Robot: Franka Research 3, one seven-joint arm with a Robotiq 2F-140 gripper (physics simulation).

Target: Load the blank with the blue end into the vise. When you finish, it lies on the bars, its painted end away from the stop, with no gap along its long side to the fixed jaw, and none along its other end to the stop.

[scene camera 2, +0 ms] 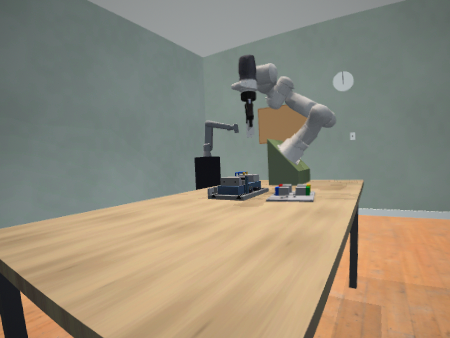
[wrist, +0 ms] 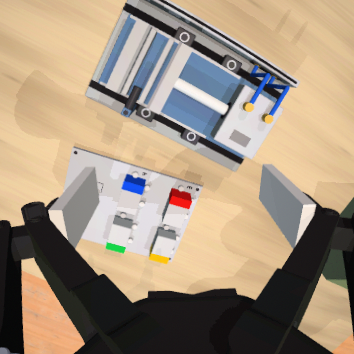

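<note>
The blank with the blue end (scene camera 2: pixel 284 191) (wrist: pixel 130 201) lies in the back row of a pale plate (scene camera 2: pixel 291 199) (wrist: pixel 107 166), among small pegs. The vise (scene camera 2: pixel 232 190) (wrist: pixel 197 116) stands on the table beside the plate. In the wrist view its light jaws cross the blue body at the upper left, with narrow light strips between them, and a small dark part (wrist: pixel 133 98) sits at their near end. No blank shows between the jaws. My gripper (scene camera 2: pixel 250 131) (wrist: pixel 179 182) is open and empty, high above the table; in the wrist view the plate lies partly behind the left finger.
Blanks with red (wrist: pixel 177 207), green (wrist: pixel 120 235) and yellow (wrist: pixel 164 244) ends share the plate. Blue tubes (wrist: pixel 258 92) with yellow fittings rise from the vise's end block. A green pedestal (scene camera 2: pixel 281 170) carries my arm. Another arm stands on a black stand (scene camera 2: pixel 207 172) behind the table.
</note>
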